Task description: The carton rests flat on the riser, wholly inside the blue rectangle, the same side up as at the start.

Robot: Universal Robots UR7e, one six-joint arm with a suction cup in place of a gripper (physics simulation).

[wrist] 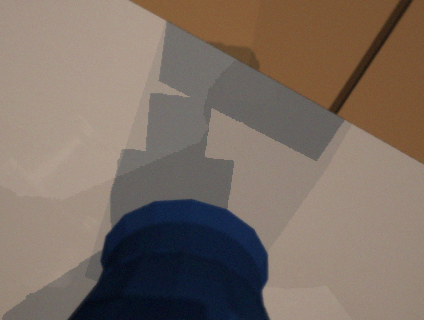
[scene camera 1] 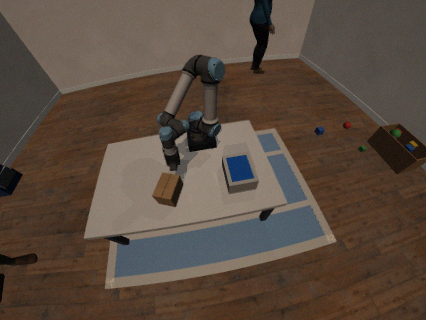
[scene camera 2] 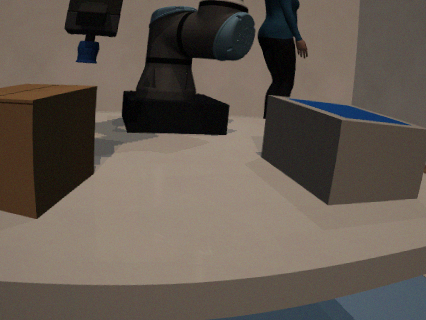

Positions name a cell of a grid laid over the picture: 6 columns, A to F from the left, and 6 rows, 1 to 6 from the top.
A brown carton shows in the wrist view (F2), in scene camera 1 (C4) and in scene camera 2 (A3).
